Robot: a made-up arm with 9 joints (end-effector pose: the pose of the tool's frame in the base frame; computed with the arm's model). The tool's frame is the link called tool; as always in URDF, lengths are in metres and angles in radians.
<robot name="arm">
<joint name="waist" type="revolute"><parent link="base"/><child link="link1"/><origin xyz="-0.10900 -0.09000 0.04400" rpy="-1.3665 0.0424 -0.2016"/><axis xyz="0 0 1"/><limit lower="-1.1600" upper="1.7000" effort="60" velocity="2.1"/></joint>
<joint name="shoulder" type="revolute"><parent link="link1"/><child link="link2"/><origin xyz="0.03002 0.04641 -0.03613" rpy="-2.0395 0.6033 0.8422"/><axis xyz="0 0 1"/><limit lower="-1.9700" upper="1.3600" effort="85" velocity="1.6"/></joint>
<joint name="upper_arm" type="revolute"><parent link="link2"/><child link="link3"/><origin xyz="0.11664 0.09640 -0.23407" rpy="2.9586 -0.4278 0.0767"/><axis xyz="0 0 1"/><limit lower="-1.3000" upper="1.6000" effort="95" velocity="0.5"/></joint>
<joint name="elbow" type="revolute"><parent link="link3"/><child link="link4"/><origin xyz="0.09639 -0.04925 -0.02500" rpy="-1.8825 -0.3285 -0.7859"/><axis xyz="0 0 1"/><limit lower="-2.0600" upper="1.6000" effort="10" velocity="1.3"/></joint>
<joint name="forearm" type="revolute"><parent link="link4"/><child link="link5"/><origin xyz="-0.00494 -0.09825 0.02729" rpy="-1.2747 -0.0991 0.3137"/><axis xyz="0 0 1"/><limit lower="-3.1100" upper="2.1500" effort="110" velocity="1.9"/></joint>
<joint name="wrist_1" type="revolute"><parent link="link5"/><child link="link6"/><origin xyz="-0.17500 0.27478 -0.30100" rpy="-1.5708 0.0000 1.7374"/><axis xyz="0 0 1"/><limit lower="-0.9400" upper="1.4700" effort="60" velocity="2"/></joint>
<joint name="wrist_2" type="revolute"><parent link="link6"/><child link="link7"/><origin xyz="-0.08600 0.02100 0.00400" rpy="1.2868 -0.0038 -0.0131"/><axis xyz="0 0 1"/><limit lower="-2.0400" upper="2.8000" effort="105" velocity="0.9"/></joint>
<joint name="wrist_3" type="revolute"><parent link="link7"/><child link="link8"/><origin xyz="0.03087 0.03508 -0.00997" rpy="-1.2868 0.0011 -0.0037"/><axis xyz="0 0 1"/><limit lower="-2.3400" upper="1.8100" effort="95" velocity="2"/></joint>
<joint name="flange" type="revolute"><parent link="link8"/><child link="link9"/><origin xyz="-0.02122 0.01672 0.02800" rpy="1.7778 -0.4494 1.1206"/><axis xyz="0 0 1"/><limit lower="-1.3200" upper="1.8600" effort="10" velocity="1.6"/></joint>
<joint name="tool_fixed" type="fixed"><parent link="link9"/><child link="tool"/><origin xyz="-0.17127 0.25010 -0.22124" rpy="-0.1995 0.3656 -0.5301"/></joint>
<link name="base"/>
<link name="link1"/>
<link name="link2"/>
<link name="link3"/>
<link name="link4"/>
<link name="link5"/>
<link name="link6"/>
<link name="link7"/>
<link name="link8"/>
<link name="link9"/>
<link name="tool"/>
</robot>
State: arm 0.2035 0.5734 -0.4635 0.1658 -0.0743 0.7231 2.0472 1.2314 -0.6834
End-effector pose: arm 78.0 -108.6 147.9 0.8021 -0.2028 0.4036 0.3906
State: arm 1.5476 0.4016 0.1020 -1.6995 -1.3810 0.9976 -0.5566 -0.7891 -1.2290
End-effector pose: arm 445.6 332.6 -192.0 0.0001 -0.9402 -0.0329 0.3390
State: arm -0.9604 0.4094 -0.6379 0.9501 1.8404 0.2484 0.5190 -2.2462 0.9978
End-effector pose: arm -303.9 -813.6 947.3 -0.6441 0.6790 0.2892 0.2013
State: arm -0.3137 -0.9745 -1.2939 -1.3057 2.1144 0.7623 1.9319 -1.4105 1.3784
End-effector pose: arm 138.9 326.3 -107.6 0.6496 -0.5603 0.0243 0.5134
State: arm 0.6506 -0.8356 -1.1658 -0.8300 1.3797 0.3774 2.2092 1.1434 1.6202
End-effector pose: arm -440.9 197.3 -182.3 -0.8576 0.4418 -0.2291 0.1301
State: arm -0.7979 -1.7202 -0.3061 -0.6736 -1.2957 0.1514 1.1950 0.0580 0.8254
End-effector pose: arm 351.1 112.3 176.1 0.0571 -0.4301 0.8934 0.1162
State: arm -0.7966 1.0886 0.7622 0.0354 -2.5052 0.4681 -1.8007 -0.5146 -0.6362
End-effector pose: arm 63.4 -1054.1 475.7 -0.8042 -0.4195 -0.3165 0.2779
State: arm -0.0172 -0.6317 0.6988 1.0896 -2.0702 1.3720 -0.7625 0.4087 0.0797
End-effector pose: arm -71.6 -662.8 -463.2 -0.9347 -0.0196 -0.2671 0.2335
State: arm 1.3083 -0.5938 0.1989 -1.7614 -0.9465 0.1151 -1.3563 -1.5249 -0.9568
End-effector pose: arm 573.7 72.9 -483.4 -0.1796 -0.7185 0.4039 0.5370
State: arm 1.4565 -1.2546 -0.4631 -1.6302 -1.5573 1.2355 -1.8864 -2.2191 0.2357
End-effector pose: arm 135.8 238.4 164.9 0.3826 0.8866 0.1391 0.2197
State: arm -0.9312 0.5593 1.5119 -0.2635 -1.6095 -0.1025 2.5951 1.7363 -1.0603
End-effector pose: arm 101.4 -164.9 288.1 -0.1557 0.3181 -0.5543 0.7532
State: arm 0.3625 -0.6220 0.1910 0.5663 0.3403 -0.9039 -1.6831 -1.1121 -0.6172
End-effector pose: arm 638.7 -121.8 128.3 0.8182 -0.4280 -0.3507 0.1562
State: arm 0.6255 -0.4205 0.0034 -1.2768 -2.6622 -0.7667 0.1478 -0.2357 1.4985
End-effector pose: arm 218.5 378.1 70.3 0.9020 0.1160 -0.1500 0.3878
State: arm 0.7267 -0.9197 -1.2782 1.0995 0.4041 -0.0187 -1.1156 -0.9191 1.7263
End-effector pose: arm 784.9 -351.9 -507.9 -0.6250 -0.3676 0.4180 0.5473
